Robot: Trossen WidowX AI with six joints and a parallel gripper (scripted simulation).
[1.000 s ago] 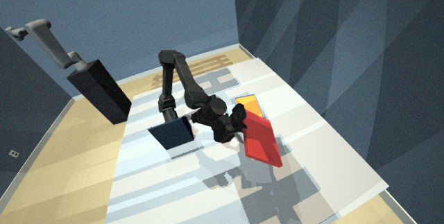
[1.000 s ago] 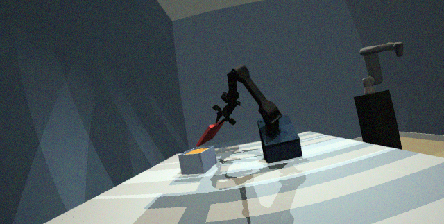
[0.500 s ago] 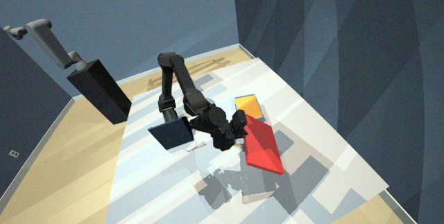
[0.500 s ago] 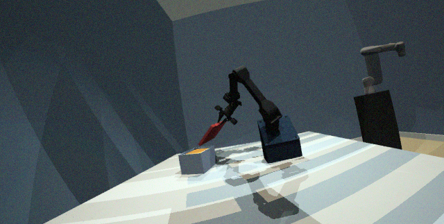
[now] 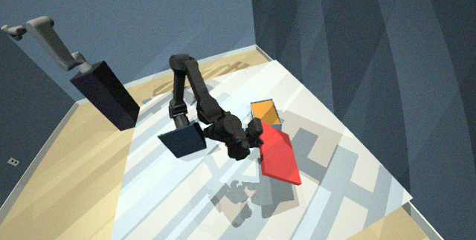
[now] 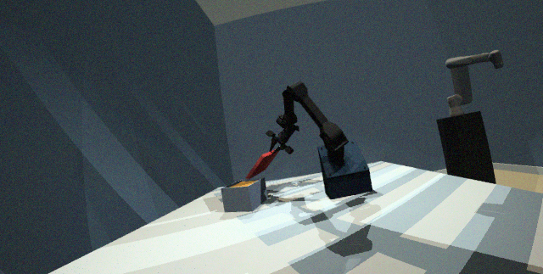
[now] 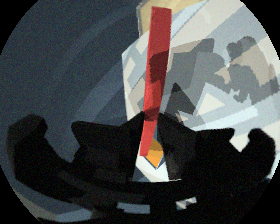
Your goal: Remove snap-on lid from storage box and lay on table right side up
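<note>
Now: the red lid 6 cm ahead of my gripper tip, 5 cm below it and 2 cm to the right of it. Round my gripper tip: storage box: 25 cm to the left, 17 cm below, 10 cm ahead.
</note>
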